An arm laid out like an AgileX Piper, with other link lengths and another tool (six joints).
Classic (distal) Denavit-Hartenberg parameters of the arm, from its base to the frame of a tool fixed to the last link. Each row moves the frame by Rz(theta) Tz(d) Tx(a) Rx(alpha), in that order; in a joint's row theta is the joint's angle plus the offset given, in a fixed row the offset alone. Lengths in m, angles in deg.
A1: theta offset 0; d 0.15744; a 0; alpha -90
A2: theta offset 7.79; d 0; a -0.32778; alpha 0
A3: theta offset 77.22; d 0; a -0.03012; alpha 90
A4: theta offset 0; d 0.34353; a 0; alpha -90
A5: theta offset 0; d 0; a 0; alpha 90
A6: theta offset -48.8; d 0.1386; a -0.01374; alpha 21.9
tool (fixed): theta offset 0; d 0.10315; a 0; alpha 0
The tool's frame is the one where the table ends.
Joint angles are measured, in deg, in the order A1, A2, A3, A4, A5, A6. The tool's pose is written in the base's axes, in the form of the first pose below.
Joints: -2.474 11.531 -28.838 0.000 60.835 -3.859
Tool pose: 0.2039 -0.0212 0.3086 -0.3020 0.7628 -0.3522 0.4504
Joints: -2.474 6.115 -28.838 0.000 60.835 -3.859
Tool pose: 0.1887 -0.0206 0.3272 -0.2859 0.7400 -0.3676 0.4853
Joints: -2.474 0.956 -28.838 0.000 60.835 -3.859
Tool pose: 0.1727 -0.0199 0.3435 -0.2700 0.7167 -0.3816 0.5175
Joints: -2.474 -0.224 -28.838 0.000 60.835 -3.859
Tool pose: 0.1688 -0.0197 0.3471 -0.2663 0.7112 -0.3846 0.5248
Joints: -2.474 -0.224 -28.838 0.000 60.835 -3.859
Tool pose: 0.1688 -0.0197 0.3471 -0.2663 0.7112 -0.3846 0.5248
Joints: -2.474 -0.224 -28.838 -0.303 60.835 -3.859
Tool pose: 0.1688 -0.0207 0.3471 -0.2665 0.7108 -0.3869 0.5235
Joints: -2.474 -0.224 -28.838 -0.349 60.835 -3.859
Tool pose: 0.1688 -0.0208 0.3471 -0.2665 0.7107 -0.3873 0.5234
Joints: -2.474 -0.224 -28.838 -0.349 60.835 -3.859
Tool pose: 0.1688 -0.0208 0.3471 -0.2665 0.7107 -0.3873 0.5234
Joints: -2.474 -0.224 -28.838 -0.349 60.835 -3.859
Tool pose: 0.1688 -0.0208 0.3471 -0.2665 0.7107 -0.3873 0.5234
